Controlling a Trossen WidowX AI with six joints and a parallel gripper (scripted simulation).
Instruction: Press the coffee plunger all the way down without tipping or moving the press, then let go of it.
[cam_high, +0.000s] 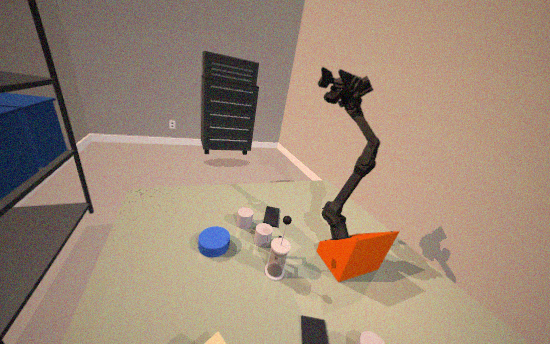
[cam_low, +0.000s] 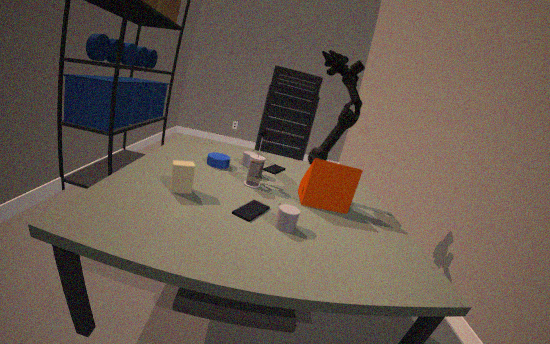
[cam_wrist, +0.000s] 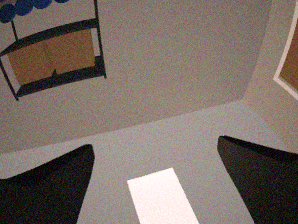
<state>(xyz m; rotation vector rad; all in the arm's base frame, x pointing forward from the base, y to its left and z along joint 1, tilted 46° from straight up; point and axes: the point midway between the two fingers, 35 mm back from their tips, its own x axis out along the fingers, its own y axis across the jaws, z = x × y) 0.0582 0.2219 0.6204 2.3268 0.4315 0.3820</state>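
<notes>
The coffee press is 23 cm ahead of my gripper tip, 25 cm to the left of it and 59 cm below it. Also, from my gripper tip: cream block (51 cm ahead, 47 cm to the left, 66 cm below).
</notes>
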